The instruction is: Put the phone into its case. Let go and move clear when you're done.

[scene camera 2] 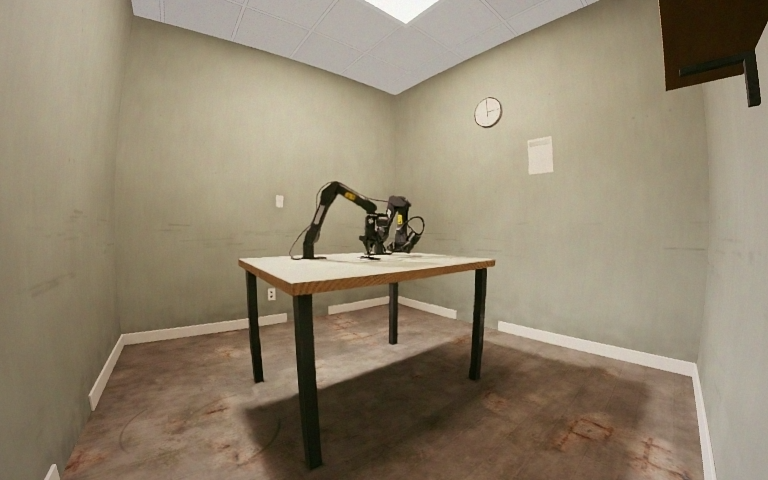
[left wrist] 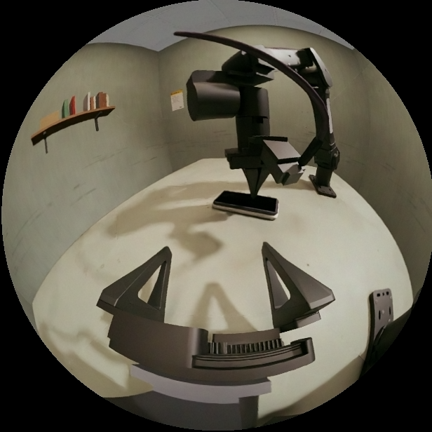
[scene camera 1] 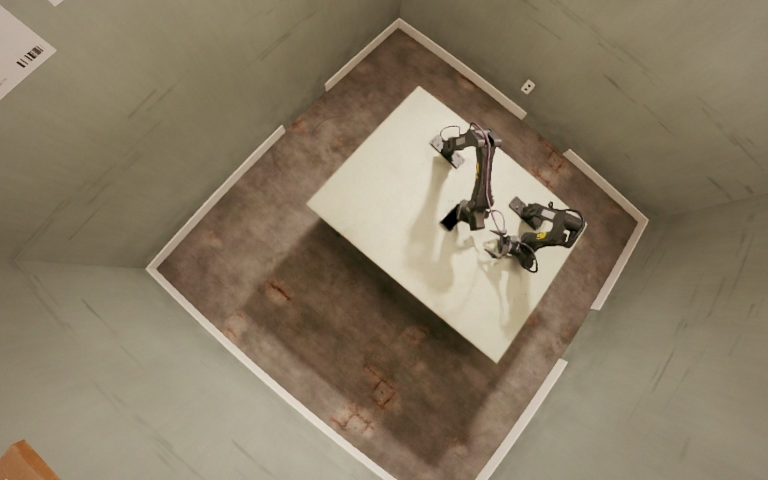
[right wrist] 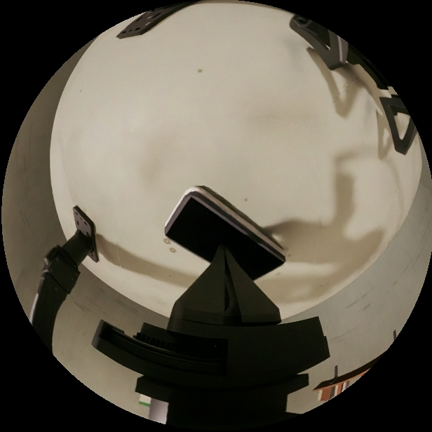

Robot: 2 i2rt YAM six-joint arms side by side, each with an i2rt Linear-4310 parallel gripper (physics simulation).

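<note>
The black phone (scene camera 1: 450,218) (left wrist: 240,199) (right wrist: 207,225) lies screen up on its pale case (left wrist: 245,212) (right wrist: 197,189), which rests on the table. The case's pale rim shows along one long side and around a corner; I cannot tell how deeply the phone sits in it. My right gripper (left wrist: 252,196) (right wrist: 221,248) is shut, with no object between its fingers, and points straight down with its tips at the phone's screen. Its fingers hide part of the phone in the right wrist view. My left gripper (scene camera 1: 491,243) (left wrist: 214,248) is open and empty, apart from the phone.
The white table (scene camera 1: 368,186) (scene camera 2: 317,272) carries both arm bases. The right arm (scene camera 1: 483,175) reaches over the table beside the phone. The left arm (scene camera 1: 557,226) is folded at the right of scene camera 1. A wall shelf (left wrist: 75,120) holds books, far from the table.
</note>
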